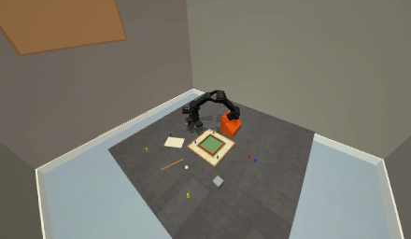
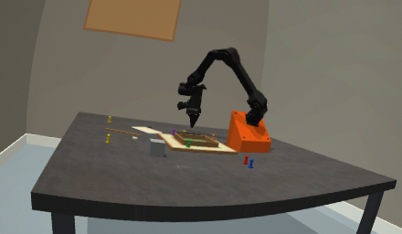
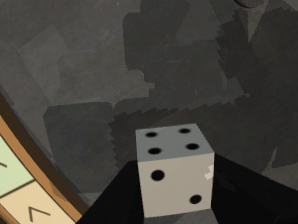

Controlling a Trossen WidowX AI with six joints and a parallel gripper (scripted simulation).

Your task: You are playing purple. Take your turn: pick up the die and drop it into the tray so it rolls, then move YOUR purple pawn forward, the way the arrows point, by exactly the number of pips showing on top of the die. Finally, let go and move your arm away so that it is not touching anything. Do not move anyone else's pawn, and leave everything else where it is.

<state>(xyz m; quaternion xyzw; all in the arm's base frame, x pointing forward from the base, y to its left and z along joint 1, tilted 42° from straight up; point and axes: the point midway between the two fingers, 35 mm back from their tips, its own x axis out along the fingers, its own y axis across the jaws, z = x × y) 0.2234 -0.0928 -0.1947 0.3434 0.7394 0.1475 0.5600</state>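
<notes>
Right now my gripper tip is 120 mm short of the purple pawn, 110 mm to the right of it and 20 mm above it. Round my gripper tip: white die (right at my gripper tip); orange pawn (150 mm to the left, 70 mm behind, 20 mm below); cream card (230 mm ahead, 50 mm below, 30 mm to the right).
</notes>
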